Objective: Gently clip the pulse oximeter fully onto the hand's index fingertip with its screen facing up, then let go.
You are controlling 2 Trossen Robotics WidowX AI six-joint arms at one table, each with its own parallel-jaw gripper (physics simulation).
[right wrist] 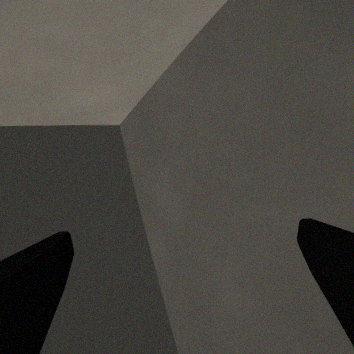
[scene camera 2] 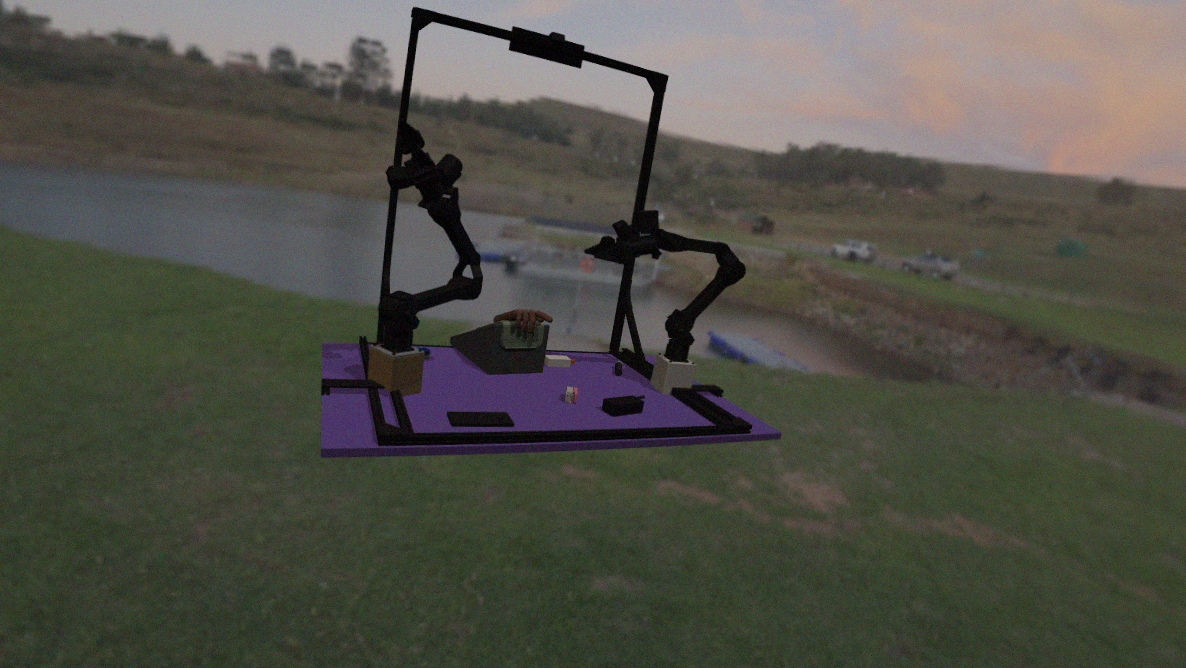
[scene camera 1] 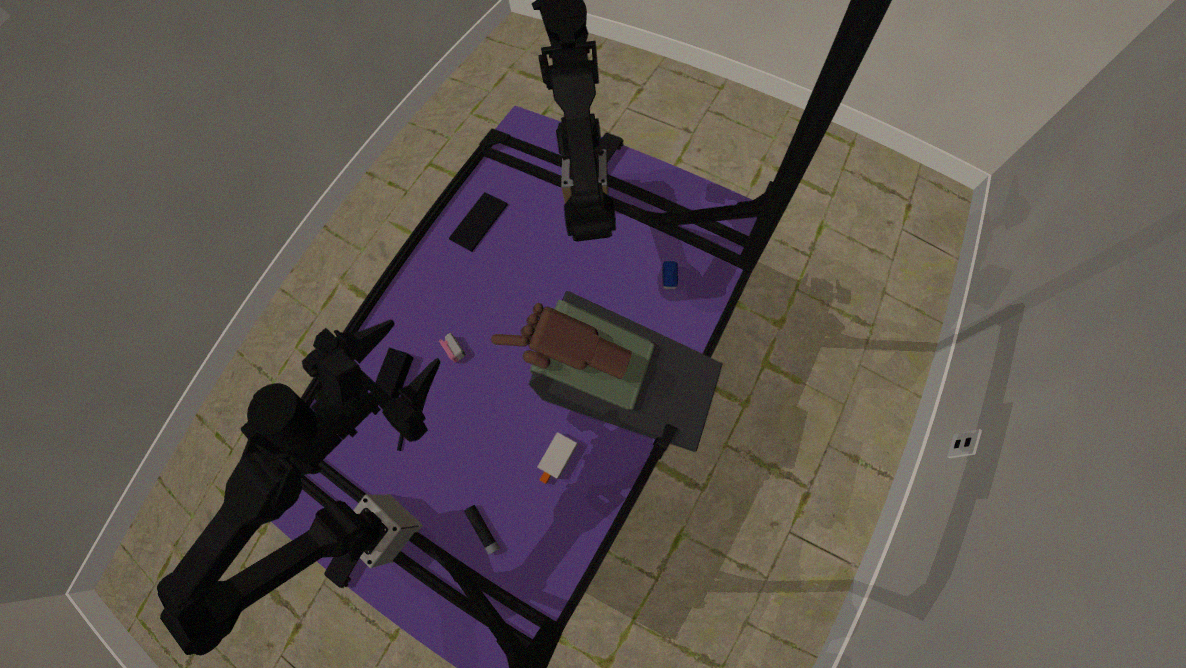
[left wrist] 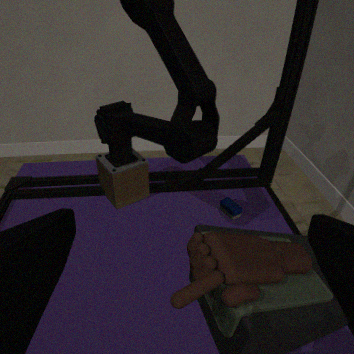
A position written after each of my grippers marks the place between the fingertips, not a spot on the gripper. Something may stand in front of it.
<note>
My left gripper [scene camera 1: 415, 340] is open, holding nothing. My right gripper [scene camera 2: 406, 131] is open, holding nothing. A white box with orange end [scene camera 1: 558, 454] rests on the table.
My left gripper is seen too in scene camera 2 [scene camera 2: 589, 253] and in the left wrist view [left wrist: 194, 223]. My right gripper is seen too in the right wrist view [right wrist: 186, 236]. The right wrist view misses the white box with orange end: it is out of frame. The left wrist view misses the white box with orange end: it is out of frame.
</note>
